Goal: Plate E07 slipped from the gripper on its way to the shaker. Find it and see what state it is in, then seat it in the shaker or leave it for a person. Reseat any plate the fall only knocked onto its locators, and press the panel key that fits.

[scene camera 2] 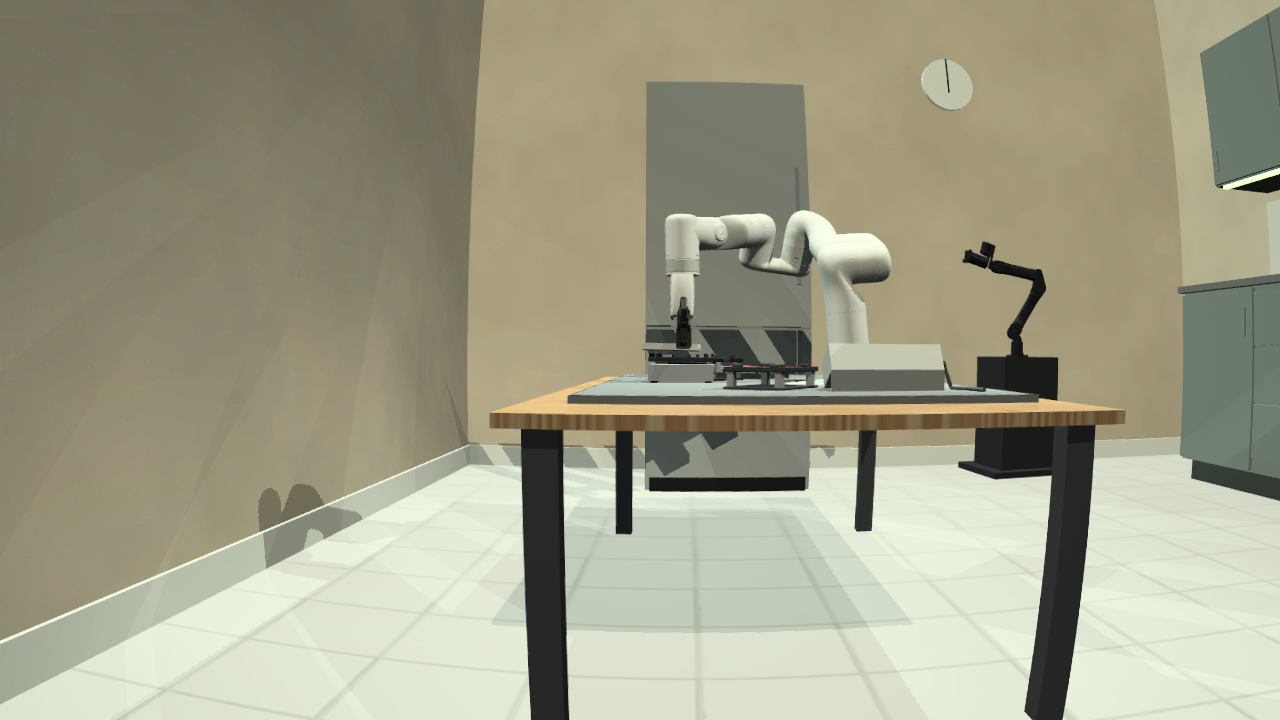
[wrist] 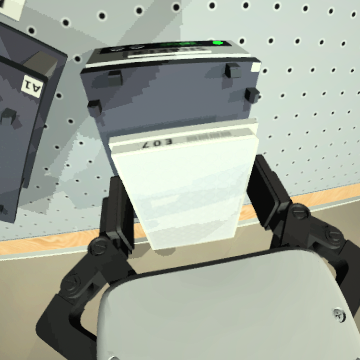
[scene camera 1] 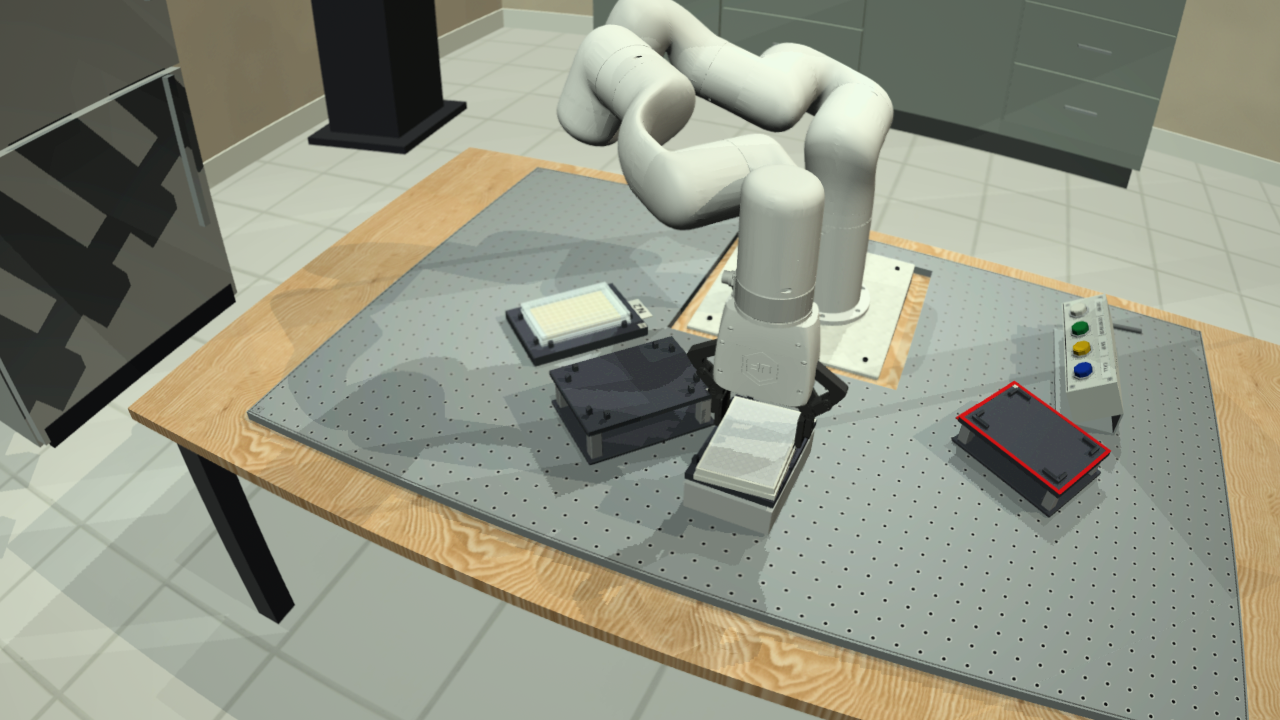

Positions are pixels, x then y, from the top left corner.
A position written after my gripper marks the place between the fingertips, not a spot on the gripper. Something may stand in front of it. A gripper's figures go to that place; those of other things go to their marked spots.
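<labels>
My gripper (scene camera 1: 760, 428) is 93 cm from the lens. There is a white lidded plate (scene camera 1: 750, 452) as well, 89 cm from the lens, and a grey shaker station (scene camera 1: 756, 513) is 91 cm from the lens.
</labels>
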